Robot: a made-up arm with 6 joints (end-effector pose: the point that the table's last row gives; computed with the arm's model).
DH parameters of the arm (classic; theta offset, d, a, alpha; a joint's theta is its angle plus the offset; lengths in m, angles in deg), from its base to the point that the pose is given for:
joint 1: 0 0.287 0 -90
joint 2: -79.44 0 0.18 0
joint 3: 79.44 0 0.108 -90
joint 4: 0 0.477 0 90
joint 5: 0 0 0.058 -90
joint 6: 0 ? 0 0
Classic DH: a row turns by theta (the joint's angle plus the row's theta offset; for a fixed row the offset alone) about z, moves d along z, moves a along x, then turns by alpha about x.
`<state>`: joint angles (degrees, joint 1 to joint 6).
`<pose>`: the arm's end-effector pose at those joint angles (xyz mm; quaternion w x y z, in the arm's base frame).
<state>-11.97 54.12 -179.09 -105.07 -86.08 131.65</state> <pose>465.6 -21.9 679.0 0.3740 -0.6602 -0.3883 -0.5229</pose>
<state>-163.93 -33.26 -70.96 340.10 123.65 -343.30</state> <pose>-388.5 -78.7 591.3 0.1149 0.0754 0.9704 0.1984</pose>
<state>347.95 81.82 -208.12 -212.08 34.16 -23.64</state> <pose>565.7 -124.3 700.1 0.8406 -0.2072 0.1429 -0.4797</pose>
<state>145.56 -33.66 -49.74 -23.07 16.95 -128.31</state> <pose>-425.1 275.4 525.9 0.0713 -0.6863 0.4661 0.5538</pose>
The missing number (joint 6, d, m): 0.074
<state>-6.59 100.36 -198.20 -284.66 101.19 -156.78</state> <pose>675.9 3.6 379.6 0.1101 -0.1059 -0.7906 -0.5930</pose>
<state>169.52 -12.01 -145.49 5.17 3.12 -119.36</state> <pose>-56.3 15.3 1040.7 0.4532 0.1758 -0.1350 -0.8634</pose>
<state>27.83 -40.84 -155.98 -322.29 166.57 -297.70</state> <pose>-250.5 -81.3 828.6 0.1680 -0.9682 -0.0378 -0.1812</pose>
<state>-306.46 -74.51 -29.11 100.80 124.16 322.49</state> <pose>91.4 278.8 601.9 0.6818 -0.2168 -0.6662 0.2108</pose>
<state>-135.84 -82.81 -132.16 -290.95 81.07 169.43</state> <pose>439.1 343.0 740.4 0.5064 0.0655 0.5752 -0.6390</pose>
